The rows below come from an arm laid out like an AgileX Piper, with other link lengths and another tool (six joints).
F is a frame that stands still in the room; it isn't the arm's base.
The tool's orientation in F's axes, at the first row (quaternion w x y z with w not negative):
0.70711, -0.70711, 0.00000, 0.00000
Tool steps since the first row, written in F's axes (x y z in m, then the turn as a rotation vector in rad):
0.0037, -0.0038, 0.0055, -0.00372, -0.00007, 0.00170
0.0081, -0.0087, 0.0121, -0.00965, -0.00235, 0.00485
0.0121, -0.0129, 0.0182, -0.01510, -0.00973, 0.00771
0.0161, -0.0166, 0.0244, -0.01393, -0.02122, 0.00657
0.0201, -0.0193, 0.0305, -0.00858, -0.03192, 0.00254
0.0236, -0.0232, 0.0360, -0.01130, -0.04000, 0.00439
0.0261, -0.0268, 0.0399, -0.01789, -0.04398, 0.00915
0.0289, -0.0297, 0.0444, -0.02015, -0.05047, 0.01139
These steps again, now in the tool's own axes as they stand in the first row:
0.0037, -0.0055, -0.0038, -0.00372, -0.00170, -0.00007
0.0081, -0.0121, -0.0087, -0.00965, -0.00485, -0.00235
0.0121, -0.0182, -0.0129, -0.01510, -0.00771, -0.00973
0.0161, -0.0244, -0.0166, -0.01393, -0.00657, -0.02122
0.0201, -0.0305, -0.0193, -0.00858, -0.00254, -0.03192
0.0236, -0.0360, -0.0232, -0.01130, -0.00439, -0.04000
0.0261, -0.0399, -0.0268, -0.01789, -0.00915, -0.04398
0.0289, -0.0444, -0.0297, -0.02015, -0.01139, -0.05047

